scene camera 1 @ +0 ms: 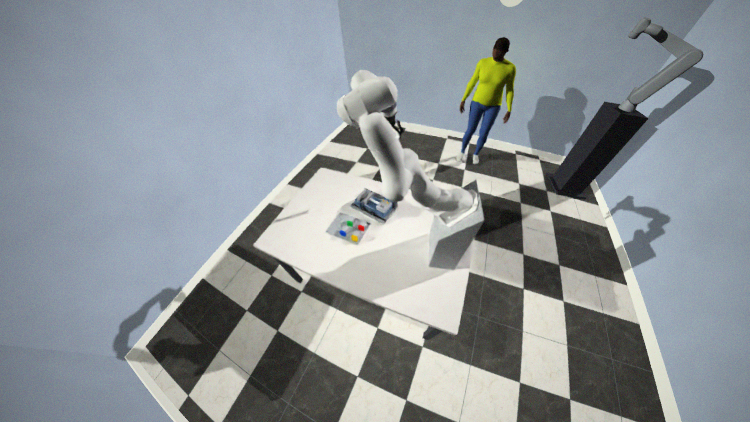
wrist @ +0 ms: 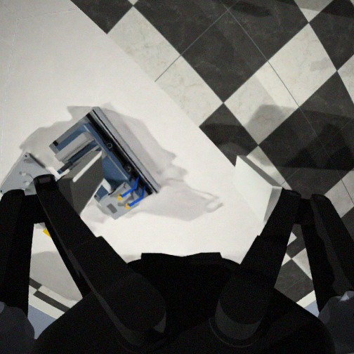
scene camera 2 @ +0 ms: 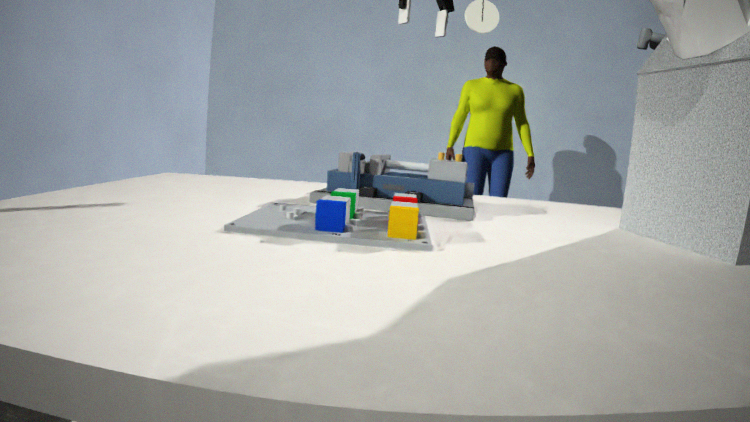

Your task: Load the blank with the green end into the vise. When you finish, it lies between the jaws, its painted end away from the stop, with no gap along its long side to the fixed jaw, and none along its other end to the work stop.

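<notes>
The blank with the green end (scene camera 1: 349, 223) (scene camera 2: 352, 203) lies on the grey tray (scene camera 1: 335, 231) (scene camera 2: 272, 220) (wrist: 21, 176), partly behind the blue-ended blank in scene camera 2. It does not show in the wrist view, where the left finger covers part of the tray. The blue and grey vise (scene camera 1: 375, 203) (scene camera 2: 414, 190) (wrist: 118, 169) stands beside the tray; no blank shows between its grey jaws. My gripper (scene camera 2: 422, 20) (wrist: 169, 167) is open and empty, high above the table. In scene camera 1 the arm largely hides it.
Blanks with blue (scene camera 1: 343, 232) (scene camera 2: 331, 215), red (scene camera 1: 361, 227) (scene camera 2: 404, 198) and yellow (scene camera 1: 355, 238) (scene camera 2: 402, 221) ends share the tray. The arm's grey pedestal (scene camera 1: 455, 238) (scene camera 2: 681, 157) stands on the table. A person (scene camera 1: 490, 83) (scene camera 2: 494, 115) in yellow stands beyond the table.
</notes>
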